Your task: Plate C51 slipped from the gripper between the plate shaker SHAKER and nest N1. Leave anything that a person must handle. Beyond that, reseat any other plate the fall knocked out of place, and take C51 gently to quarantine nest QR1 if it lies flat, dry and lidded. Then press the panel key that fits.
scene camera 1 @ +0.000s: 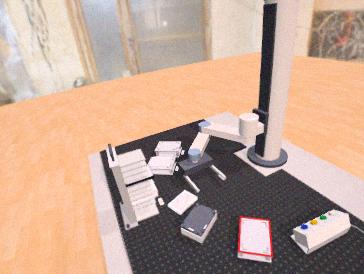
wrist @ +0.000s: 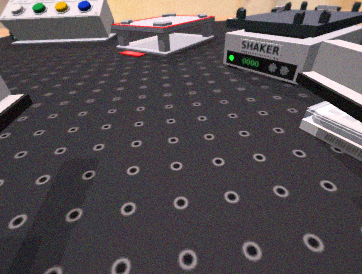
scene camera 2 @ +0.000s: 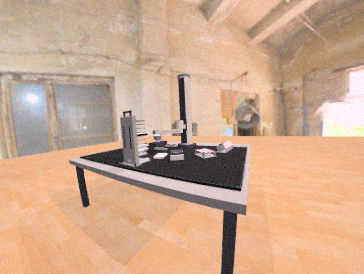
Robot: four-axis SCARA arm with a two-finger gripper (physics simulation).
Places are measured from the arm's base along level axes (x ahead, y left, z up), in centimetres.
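Where they show: gripper, fingertip midpoint: (scene camera 1: pixel 211 184) (wrist: pixel 168 71) (scene camera 2: pixel 172 147); arm's base at its link origin: (scene camera 1: pixel 266 156) (scene camera 2: pixel 187 145).
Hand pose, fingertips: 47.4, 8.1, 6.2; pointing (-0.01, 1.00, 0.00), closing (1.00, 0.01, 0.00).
Things, the pixels of their top centre, and the offset from my fingertips, as dx, dy, dz. "spot": a spot on its surface instead.
- white plate at its top centre: (scene camera 1: pixel 182 200) (scene camera 2: pixel 160 154) +16.6, -1.0, -3.3
- red-rimmed nest at its top centre: (wrist: pixel 166 16) (scene camera 1: pixel 255 234) (scene camera 2: pixel 204 149) +1.3, +32.9, -0.3
- key panel at its top centre: (scene camera 1: pixel 324 221) (scene camera 2: pixel 224 141) -22.6, +45.1, +3.5
- small white piece at a spot on its surface: (scene camera 1: pixel 160 201) spot: +26.0, -7.9, -4.7
A white plate (scene camera 1: pixel 183 202) (scene camera 2: pixel 160 156) (wrist: pixel 334 127) lies flat on the dark mat, beside the shaker (scene camera 1: pixel 199 222) (scene camera 2: pixel 177 156) (wrist: pixel 265 56). In the wrist view its right part is cut off; a clear lid-like layer shows on top, and no label is readable. My gripper (scene camera 1: pixel 210 184) (wrist: pixel 168 71) is open and empty, above the mat; in the wrist view its right finger is over the plate's side. A red-rimmed nest (scene camera 1: pixel 255 237) (scene camera 2: pixel 205 152) (wrist: pixel 167 21) stands beyond the shaker. The key panel (scene camera 1: pixel 322 232) (scene camera 2: pixel 225 146) (wrist: pixel 60 25) has white, green, yellow and blue keys.
A tall rack (scene camera 1: pixel 123 192) (scene camera 2: pixel 129 141) with several shelf levels stands at the left. Two white nests (scene camera 1: pixel 168 148) (scene camera 1: pixel 162 164) stand between it and the arm. A small white piece (scene camera 1: pixel 160 201) lies near the rack. The arm column (scene camera 1: pixel 276 90) (scene camera 2: pixel 185 110) stands behind.
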